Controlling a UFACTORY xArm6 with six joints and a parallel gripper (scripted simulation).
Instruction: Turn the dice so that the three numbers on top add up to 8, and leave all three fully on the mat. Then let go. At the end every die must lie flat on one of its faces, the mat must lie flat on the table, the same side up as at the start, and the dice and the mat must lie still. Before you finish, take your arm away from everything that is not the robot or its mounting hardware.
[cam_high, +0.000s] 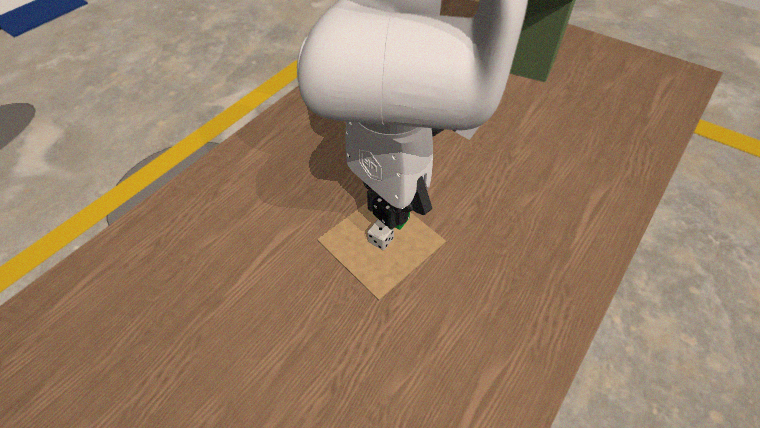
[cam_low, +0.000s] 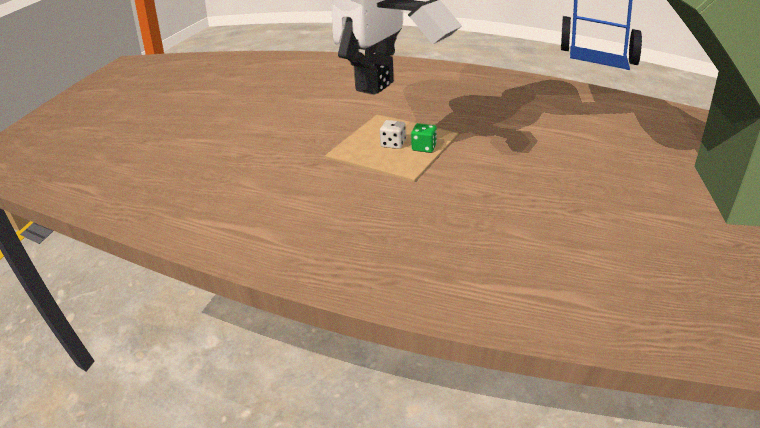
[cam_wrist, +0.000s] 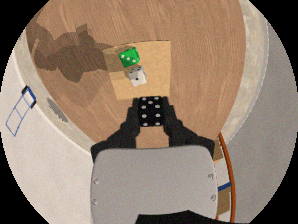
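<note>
Now: the white die 1 cm behind my hand, 3 cm to the right of it and 10 cm below it. The rest, counted from my hand: tan mat: 1 cm behind, 3 cm to the right, 12 cm below; green die: 5 cm behind, 3 cm to the right, 10 cm below; black die: 1 cm below.
</note>
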